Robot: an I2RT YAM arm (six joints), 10 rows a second.
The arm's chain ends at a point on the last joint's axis. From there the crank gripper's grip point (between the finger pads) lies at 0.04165 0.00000 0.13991 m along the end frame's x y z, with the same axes.
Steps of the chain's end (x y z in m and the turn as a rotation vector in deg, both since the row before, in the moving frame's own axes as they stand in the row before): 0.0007 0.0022 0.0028 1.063 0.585 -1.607; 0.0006 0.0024 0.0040 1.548 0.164 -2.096; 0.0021 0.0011 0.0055 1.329 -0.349 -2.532; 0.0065 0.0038 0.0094 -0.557 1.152 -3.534; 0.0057 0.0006 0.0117 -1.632 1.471 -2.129; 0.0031 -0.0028 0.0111 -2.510 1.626 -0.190; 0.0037 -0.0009 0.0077 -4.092 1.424 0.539
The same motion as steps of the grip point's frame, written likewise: 0.0021 -0.0016 0.0023 1.063 0.585 -1.607; 0.0009 -0.0029 0.0038 1.548 0.164 -2.096; 0.0011 -0.0040 0.0057 1.329 -0.349 -2.532; 0.0093 0.0025 0.0085 -0.557 1.152 -3.534; 0.0093 0.0030 0.0106 -1.632 1.471 -2.129; 0.0071 0.0032 0.0097 -2.510 1.626 -0.190; 0.0071 0.0095 0.0063 -4.092 1.424 0.539
